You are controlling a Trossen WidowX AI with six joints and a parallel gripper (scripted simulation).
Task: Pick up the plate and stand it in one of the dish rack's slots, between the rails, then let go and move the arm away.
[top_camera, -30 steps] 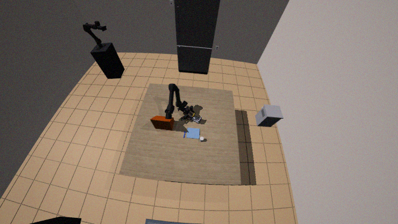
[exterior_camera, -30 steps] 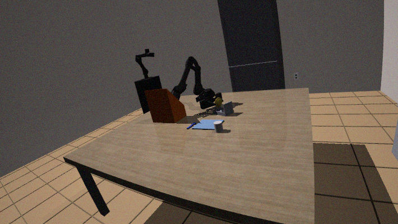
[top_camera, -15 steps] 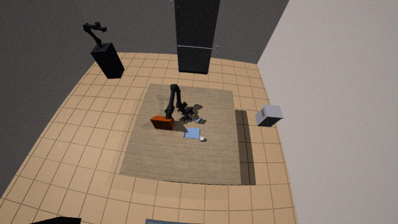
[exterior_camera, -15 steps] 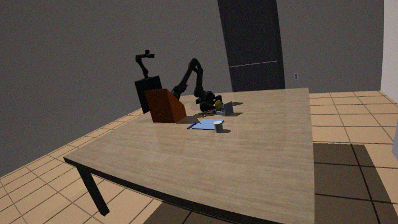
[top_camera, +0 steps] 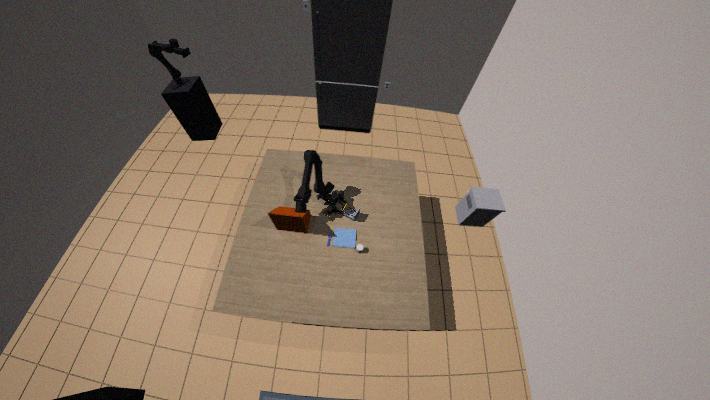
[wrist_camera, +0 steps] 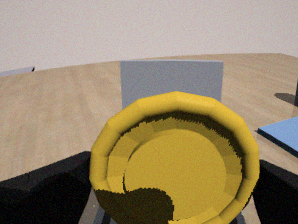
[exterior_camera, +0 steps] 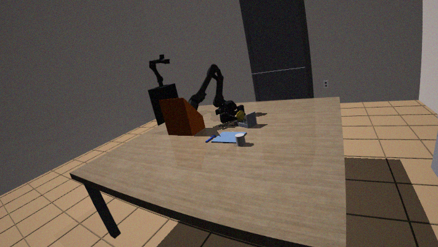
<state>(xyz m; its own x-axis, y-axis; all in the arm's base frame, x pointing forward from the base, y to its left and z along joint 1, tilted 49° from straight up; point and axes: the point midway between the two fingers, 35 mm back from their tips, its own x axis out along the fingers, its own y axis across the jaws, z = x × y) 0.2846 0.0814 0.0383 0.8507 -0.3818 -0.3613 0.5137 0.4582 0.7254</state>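
My gripper tip is 10 mm past the yellow plate. Also, from my gripper tip: white cup 290 mm to the right, 70 mm ahead, 30 mm below; grey dish rack 30 mm below, 20 mm ahead, 10 mm to the right; blue mat 200 mm to the right, 50 mm below, 20 mm behind.
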